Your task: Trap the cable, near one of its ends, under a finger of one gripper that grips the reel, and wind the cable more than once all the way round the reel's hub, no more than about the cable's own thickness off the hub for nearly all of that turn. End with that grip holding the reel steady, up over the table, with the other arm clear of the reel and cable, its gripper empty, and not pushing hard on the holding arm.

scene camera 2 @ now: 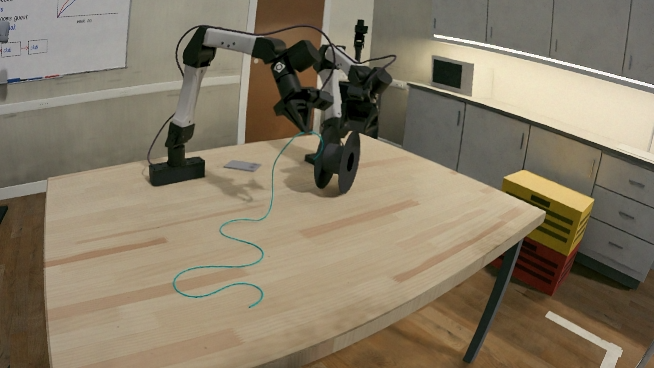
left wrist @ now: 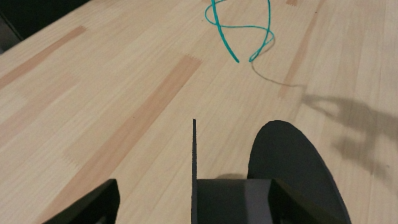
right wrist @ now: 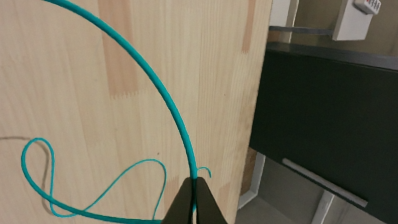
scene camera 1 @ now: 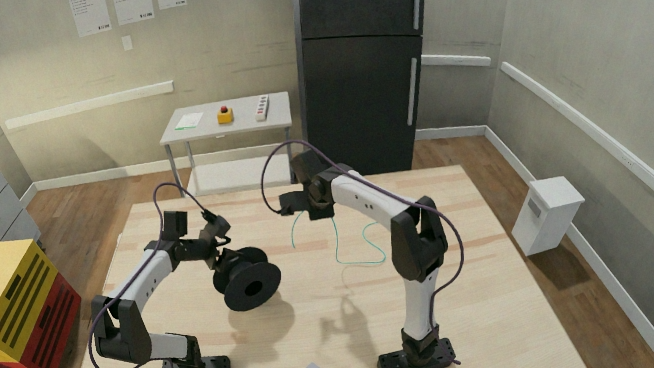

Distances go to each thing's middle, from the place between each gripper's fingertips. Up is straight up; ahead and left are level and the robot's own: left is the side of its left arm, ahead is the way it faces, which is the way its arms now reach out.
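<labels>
Right hand [scene camera 2: 306, 133]: 21 cm to the right of the black reel [scene camera 1: 247, 289], 15 cm past it, 14 cm above it. The reel, from my left hand [scene camera 1: 236, 248]: 3 cm behind, 2 cm to the right, 10 cm below. By its middle, the black reel is nearer to my left hand than to my right hand.
</labels>
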